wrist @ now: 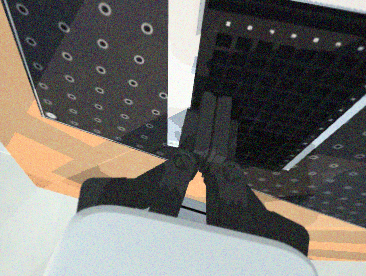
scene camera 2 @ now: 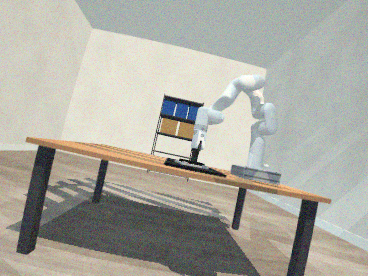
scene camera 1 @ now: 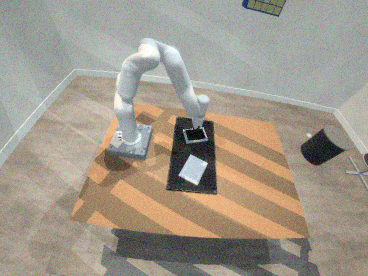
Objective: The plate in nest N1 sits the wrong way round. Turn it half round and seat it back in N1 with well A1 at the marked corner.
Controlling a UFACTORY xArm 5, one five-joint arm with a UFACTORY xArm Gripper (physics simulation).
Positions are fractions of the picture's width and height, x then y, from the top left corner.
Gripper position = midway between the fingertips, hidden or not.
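Observation:
My own gripper is here in the picture (wrist: 0.58,0.39), and I can see a black well plate (wrist: 0.79,0.28) too.

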